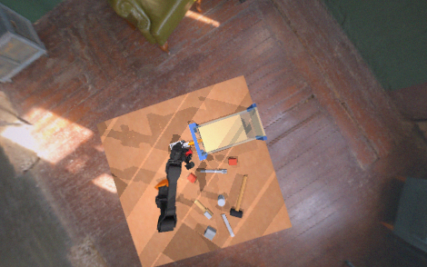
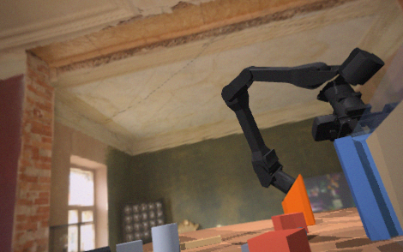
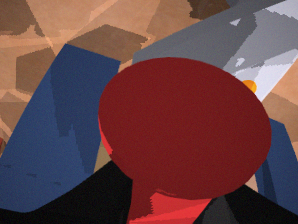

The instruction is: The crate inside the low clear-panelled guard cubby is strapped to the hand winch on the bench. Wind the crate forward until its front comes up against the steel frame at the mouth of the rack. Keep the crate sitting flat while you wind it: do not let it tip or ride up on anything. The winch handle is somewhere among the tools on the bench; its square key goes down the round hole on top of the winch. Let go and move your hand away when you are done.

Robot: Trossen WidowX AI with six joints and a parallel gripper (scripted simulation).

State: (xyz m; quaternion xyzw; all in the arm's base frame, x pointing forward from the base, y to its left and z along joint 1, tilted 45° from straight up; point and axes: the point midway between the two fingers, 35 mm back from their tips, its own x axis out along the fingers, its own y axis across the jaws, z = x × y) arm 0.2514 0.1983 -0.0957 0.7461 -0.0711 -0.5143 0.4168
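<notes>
Right now the winch handle is 5 cm behind my gripper tip, 3 cm below it and 1 cm to the left of it. Also, from my gripper tip: grey hand winch (12 cm behind, 10 cm below, 4 cm to the left); then red knob (2 cm behind, 1 cm to the right); then clear-panelled guard cubby (30 cm ahead, 7 cm to the left, 2 cm below).
</notes>
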